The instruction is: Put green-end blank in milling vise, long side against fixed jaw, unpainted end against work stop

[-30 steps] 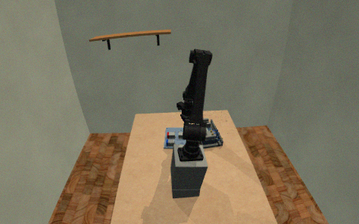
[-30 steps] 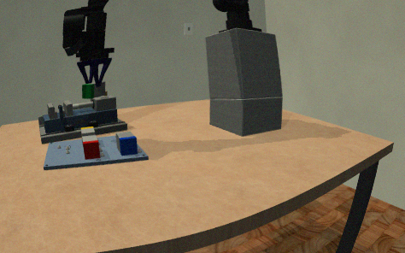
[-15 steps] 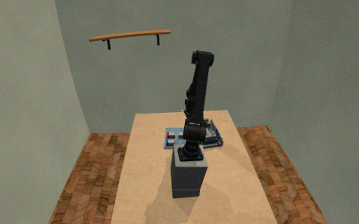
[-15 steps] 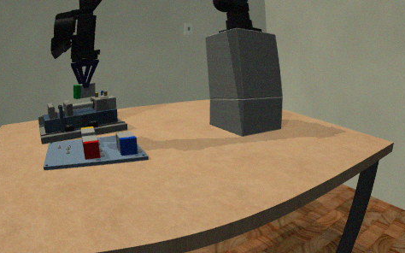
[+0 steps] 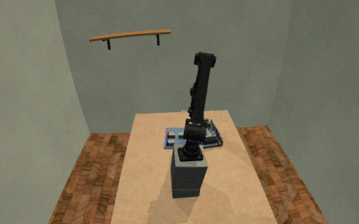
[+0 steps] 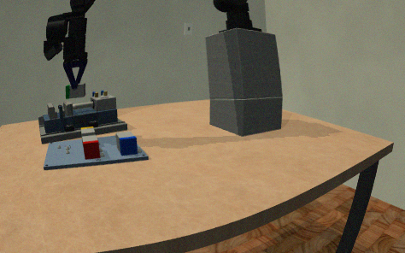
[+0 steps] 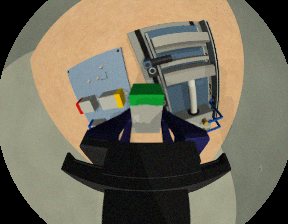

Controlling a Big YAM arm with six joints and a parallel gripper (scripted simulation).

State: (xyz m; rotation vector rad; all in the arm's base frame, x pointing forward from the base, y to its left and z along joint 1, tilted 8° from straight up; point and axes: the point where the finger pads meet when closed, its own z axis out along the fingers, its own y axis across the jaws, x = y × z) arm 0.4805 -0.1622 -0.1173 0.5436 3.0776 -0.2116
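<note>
My hand is 9 cm to the left of the fixed jaw, 8 cm short of it and 8 cm above it. The rest, counted from my hand: yellow-ended blank (13 cm below, 10 cm to the left, 1 cm behind); then milling vise (11 cm below, 9 cm to the right, 2 cm behind); then green-ended blank (2 cm below).
</note>
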